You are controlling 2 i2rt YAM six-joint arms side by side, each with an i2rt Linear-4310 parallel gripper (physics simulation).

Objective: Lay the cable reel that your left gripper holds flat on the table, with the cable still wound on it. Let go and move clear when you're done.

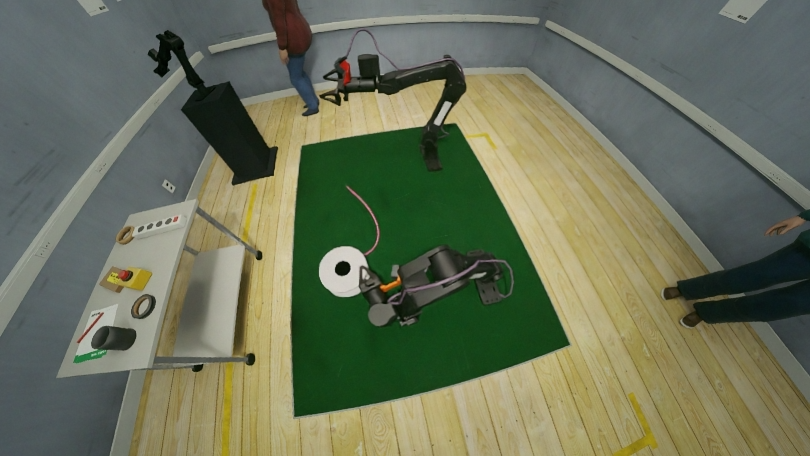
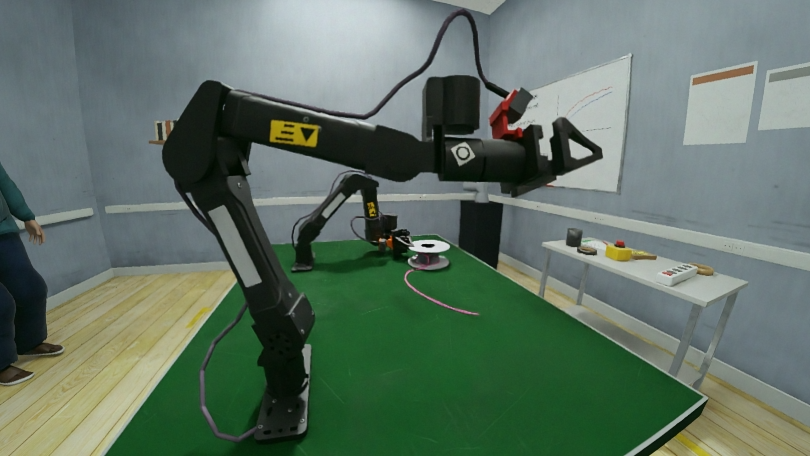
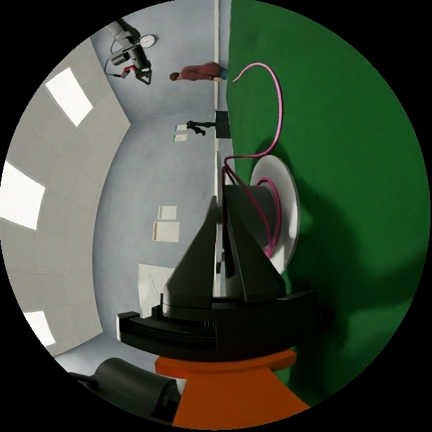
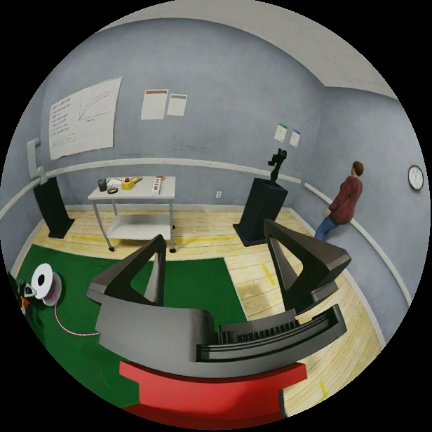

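Where they show: left gripper, fingertip midpoint: (image 1: 361,265) (image 2: 413,247); right gripper, fingertip midpoint: (image 1: 321,87) (image 2: 576,166); left arm's base, origin of the base link: (image 1: 482,276) (image 2: 304,262); right arm's base, origin of the base link: (image 1: 430,156) (image 2: 288,386).
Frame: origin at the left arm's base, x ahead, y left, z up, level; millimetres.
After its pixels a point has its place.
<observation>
The cable reel (image 1: 328,277) @(x 521, y -68, z 68 mm) (image 2: 440,247) @(x 508, y -128, z 68 mm) (image 3: 290,210) (image 4: 41,269) has white flanges and a grey drum. It stands on its lower flange, axis upright, at or just above the green table (image 1: 396,368) @(x 349, y 231, z 0 mm) (image 2: 453,396) @(x 304, y -703, z 0 mm); contact is hard to tell. Pink cable (image 1: 378,226) @(x 344, y -270, z 3 mm) (image 2: 433,300) @(x 383, y -394, z 3 mm) (image 3: 281,105) (image 4: 67,327) loops loosely round the drum, and its free tail curves out over the green top. My left gripper (image 1: 364,272) @(x 411, y -92, z 63 mm) (image 2: 412,244) @(x 411, y -92, z 63 mm) (image 3: 220,200) is shut on the upper flange's edge. My right gripper (image 1: 323,86) @(x 476, y -706, z 362 mm) (image 4: 212,232) is open and empty, high up and far from the reel.
A grey side table (image 1: 170,271) (image 2: 719,291) (image 4: 167,187) stands apart and carries a power strip, tape rolls, a yellow button box and a dark cup. A black pedestal (image 1: 235,135) (image 4: 262,207) bears another small arm. Two people stand on the floor around the green table.
</observation>
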